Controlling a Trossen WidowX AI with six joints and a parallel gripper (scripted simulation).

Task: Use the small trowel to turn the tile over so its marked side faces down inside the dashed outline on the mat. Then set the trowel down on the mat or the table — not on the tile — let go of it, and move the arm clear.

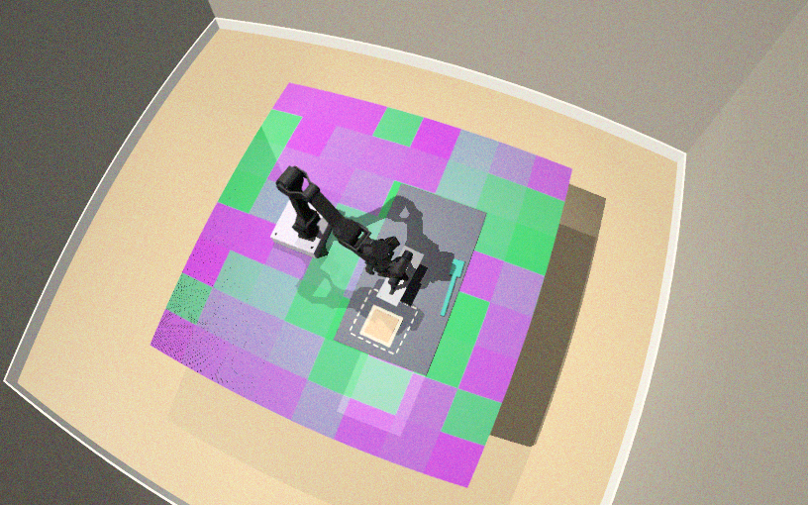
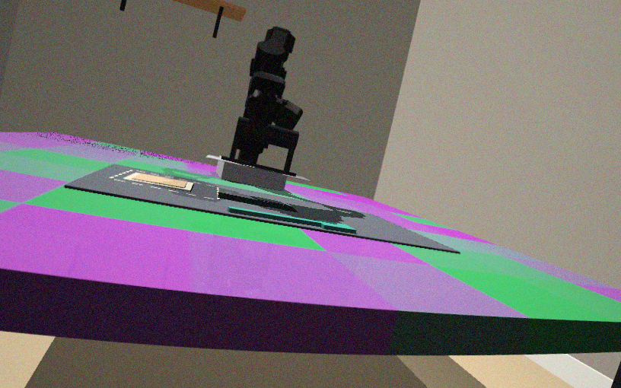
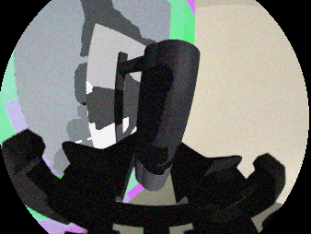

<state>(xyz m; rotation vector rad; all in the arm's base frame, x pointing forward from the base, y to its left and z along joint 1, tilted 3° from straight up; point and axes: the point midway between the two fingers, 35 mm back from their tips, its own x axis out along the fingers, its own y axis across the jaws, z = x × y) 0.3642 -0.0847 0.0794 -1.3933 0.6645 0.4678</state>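
The grey mat is 13 cm below my gripper tip, 6 cm to the left of it and 1 cm ahead of it. From my gripper tip the other things lie so: teal trowel-shaped tool (15 cm ahead, 11 cm below, 7 cm to the left); then small trowel (3 cm behind, 1 cm below); then tile (15 cm to the right, 11 cm below, 4 cm behind).
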